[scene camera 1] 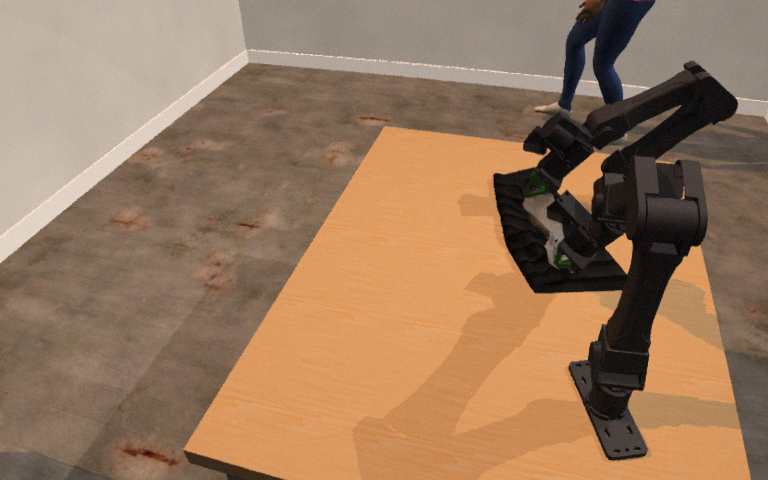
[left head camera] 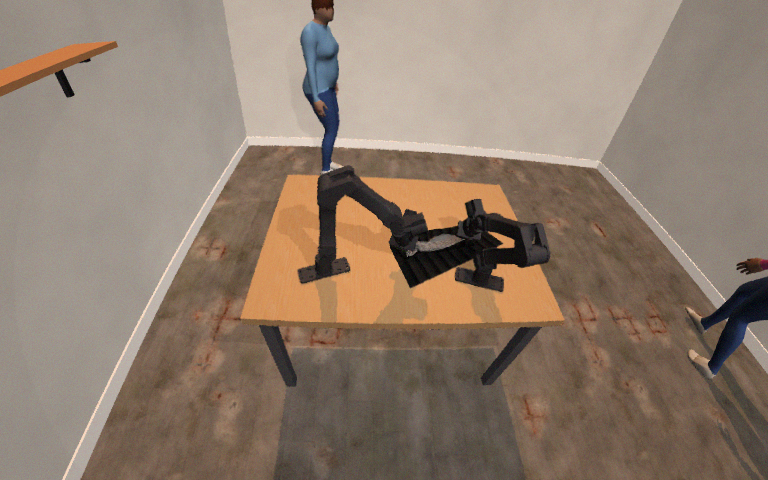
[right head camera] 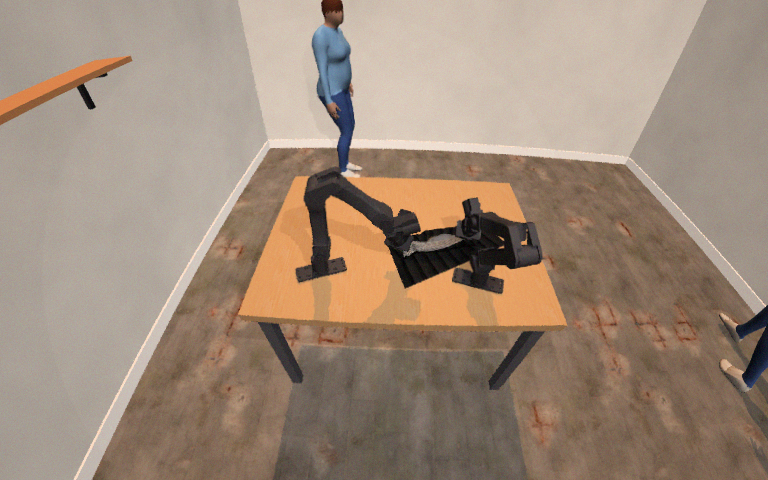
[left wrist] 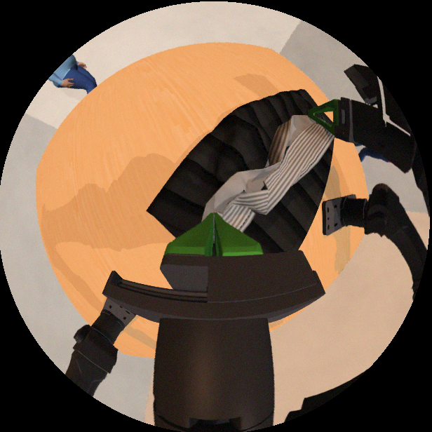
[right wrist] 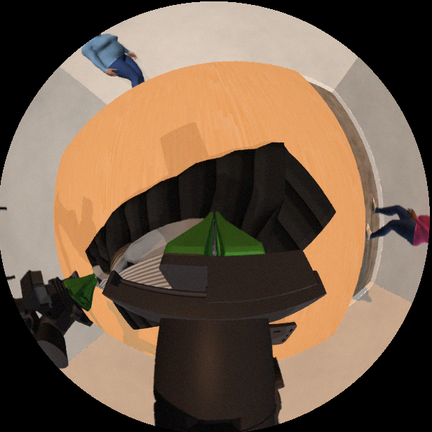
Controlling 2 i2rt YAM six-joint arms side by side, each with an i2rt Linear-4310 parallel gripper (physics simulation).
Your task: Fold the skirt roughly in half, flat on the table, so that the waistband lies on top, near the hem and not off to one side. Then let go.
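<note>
The black pleated skirt (left head camera: 433, 267) (right head camera: 428, 266) (scene camera 1: 512, 229) (left wrist: 200, 165) (right wrist: 265, 175) lies on the table, its far part folded back over itself. Its grey striped waistband (left head camera: 438, 243) (right head camera: 434, 244) (scene camera 1: 540, 213) (left wrist: 295, 165) (right wrist: 142, 246) is on top, bunched and slack, with black cloth on both sides. My left gripper (left head camera: 408, 251) (scene camera 1: 560, 260) (left wrist: 213, 217) is shut on one end of the waistband, low over the skirt. My right gripper (scene camera 1: 532, 189) (left wrist: 308, 113) (right wrist: 214, 216) is shut on the other end. The arms hide parts of the skirt in the head views.
The wooden table (left head camera: 351, 300) (right head camera: 351, 300) (scene camera 1: 339, 339) carries both arm bases. The left base plate (left head camera: 308, 272) stands left of the skirt and the right base plate (left head camera: 464, 277) close to its near right side. A person in blue (left head camera: 321, 62) (right head camera: 334, 62) stands behind the table.
</note>
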